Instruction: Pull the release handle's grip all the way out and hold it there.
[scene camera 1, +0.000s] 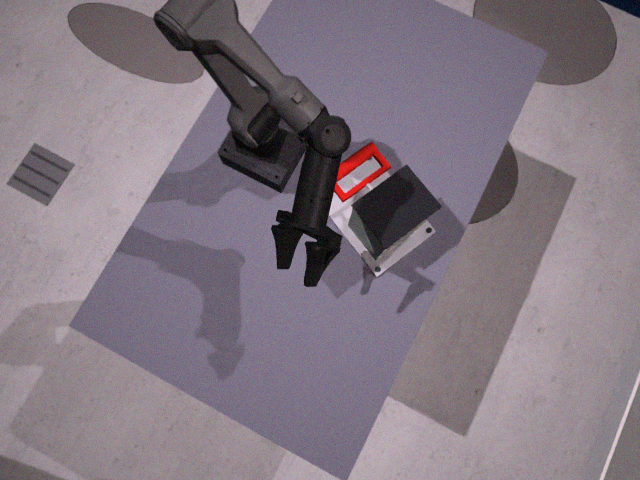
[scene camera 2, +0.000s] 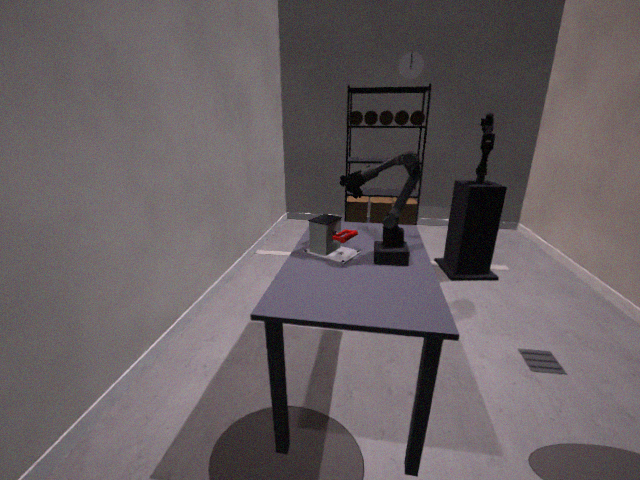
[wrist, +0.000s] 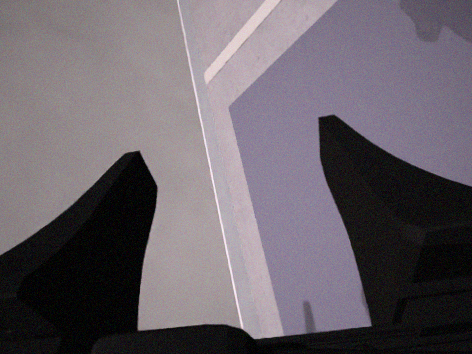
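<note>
The release handle's grip is a red rectangular loop (scene camera 1: 356, 161) (scene camera 2: 339, 239). It stands out from the side of a grey box with a dark top (scene camera 1: 413, 196) (scene camera 2: 320, 237), on the side facing the arm's base. The box stands on a white base plate (scene camera 1: 405, 248) (scene camera 2: 345, 254). The arm hides the grip's near left end in scene camera 1. My gripper (scene camera 1: 296, 276) (scene camera 2: 348, 187) (wrist: 231, 155) is open and empty, its fingers well apart. It hangs in the air, higher than the box and apart from the grip. The grip does not show in the wrist view.
The arm's black base (scene camera 1: 248, 167) (scene camera 2: 391, 254) stands on the purple-grey table (scene camera 1: 289, 382) (scene camera 2: 356, 299), beside the base plate. A shelf rack (scene camera 2: 388, 89) stands by the back wall. A black pedestal (scene camera 2: 470, 227) with another arm stands on the floor at the right.
</note>
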